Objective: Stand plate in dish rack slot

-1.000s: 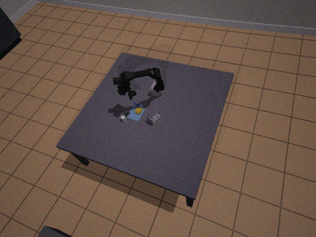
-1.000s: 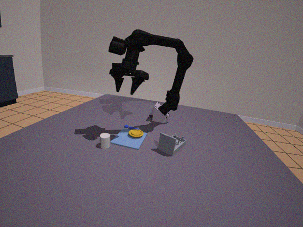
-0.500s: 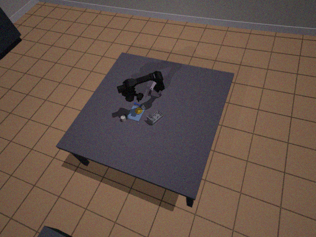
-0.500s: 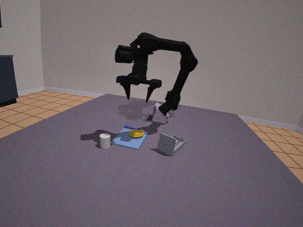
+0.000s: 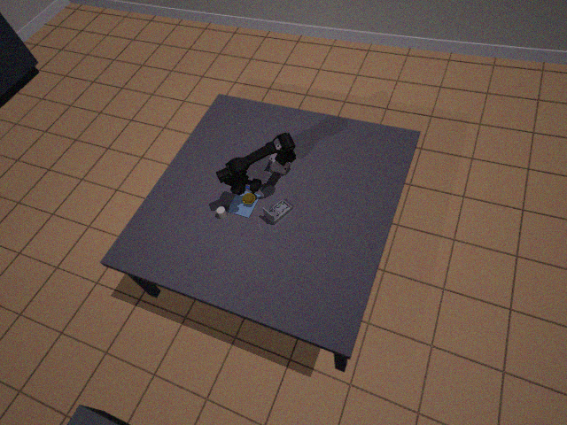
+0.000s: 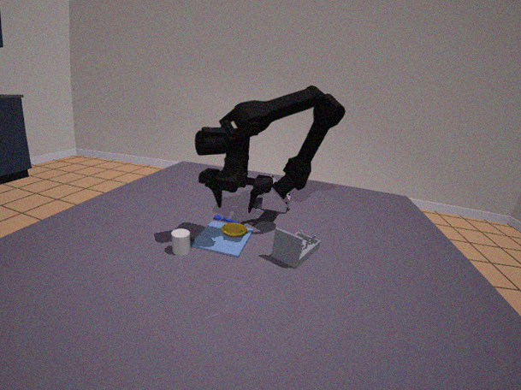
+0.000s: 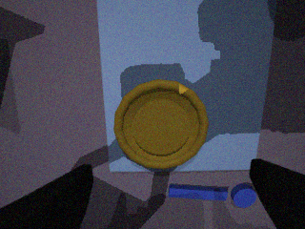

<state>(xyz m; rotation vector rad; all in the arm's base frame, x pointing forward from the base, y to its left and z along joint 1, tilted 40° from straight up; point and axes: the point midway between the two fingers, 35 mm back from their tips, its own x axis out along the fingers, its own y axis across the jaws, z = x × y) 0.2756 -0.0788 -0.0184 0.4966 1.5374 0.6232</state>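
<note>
Now: the yellow plate 6 cm below my gripper tip. The rest, counted from my gripper tip: white cup 14 cm ahead, 9 cm to the right, 5 cm below; grey dish rack 2 cm ahead, 18 cm to the left, 5 cm below; light blue mat 3 cm ahead, 2 cm to the right, 7 cm below.
</note>
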